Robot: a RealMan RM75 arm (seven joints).
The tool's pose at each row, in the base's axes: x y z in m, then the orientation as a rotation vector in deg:
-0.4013, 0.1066, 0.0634, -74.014, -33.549, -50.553
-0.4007, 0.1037, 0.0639, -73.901, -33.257, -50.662
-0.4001, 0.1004, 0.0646, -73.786, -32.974, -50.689
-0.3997, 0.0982, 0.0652, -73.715, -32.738, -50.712
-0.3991, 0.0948, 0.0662, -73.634, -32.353, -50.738
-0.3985, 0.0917, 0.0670, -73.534, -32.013, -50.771
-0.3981, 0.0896, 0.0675, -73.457, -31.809, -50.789
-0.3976, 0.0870, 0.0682, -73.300, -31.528, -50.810
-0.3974, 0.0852, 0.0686, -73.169, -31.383, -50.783
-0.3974, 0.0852, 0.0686, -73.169, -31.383, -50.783
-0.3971, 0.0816, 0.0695, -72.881, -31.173, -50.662
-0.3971, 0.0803, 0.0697, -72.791, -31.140, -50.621
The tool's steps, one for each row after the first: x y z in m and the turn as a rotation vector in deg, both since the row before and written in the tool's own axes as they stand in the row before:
0.0014, 0.0001, -0.0027, -0.018, 0.287, 0.086
0.0017, 0.0000, -0.0030, 0.018, 0.247, 0.138
0.0012, -0.0001, -0.0020, -0.007, 0.195, 0.117
0.0019, -0.0002, -0.0030, -0.036, 0.297, 0.200
0.0017, -0.0001, -0.0028, -0.012, 0.280, 0.168
0.0011, 0.0000, -0.0019, 0.007, 0.175, 0.101
0.0015, -0.0001, -0.0023, 0.054, 0.262, 0.139
0.0009, -0.0001, -0.0016, 0.084, 0.142, 0.096
0.0000, 0.0000, 0.0000, 0.000, 0.000, 0.000
0.0018, -0.0004, -0.0032, 0.236, 0.214, 0.193
0.0005, -0.0002, -0.0012, 0.083, 0.044, 0.044

